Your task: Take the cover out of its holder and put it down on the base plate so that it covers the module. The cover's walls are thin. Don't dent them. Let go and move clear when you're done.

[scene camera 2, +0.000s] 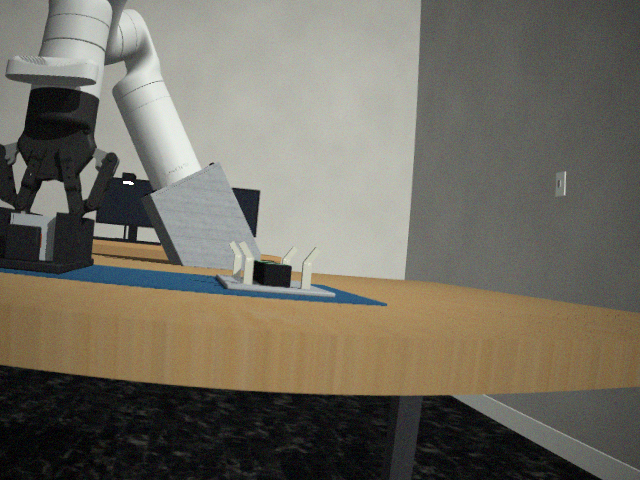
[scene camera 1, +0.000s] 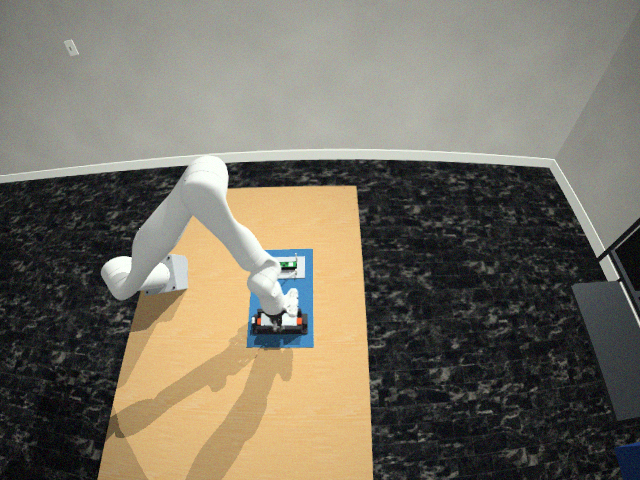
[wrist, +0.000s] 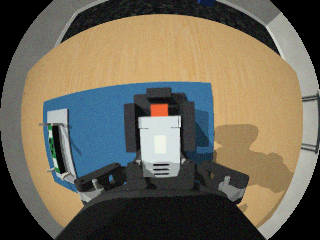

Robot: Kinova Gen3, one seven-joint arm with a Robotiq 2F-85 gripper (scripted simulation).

Path:
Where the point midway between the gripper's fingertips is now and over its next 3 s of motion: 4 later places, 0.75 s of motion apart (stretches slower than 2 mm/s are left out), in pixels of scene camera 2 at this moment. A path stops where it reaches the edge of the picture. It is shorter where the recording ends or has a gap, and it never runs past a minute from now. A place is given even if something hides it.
The gripper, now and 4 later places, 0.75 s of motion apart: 45, 251; 49, 215; 50, 197; 51, 184; 48, 233

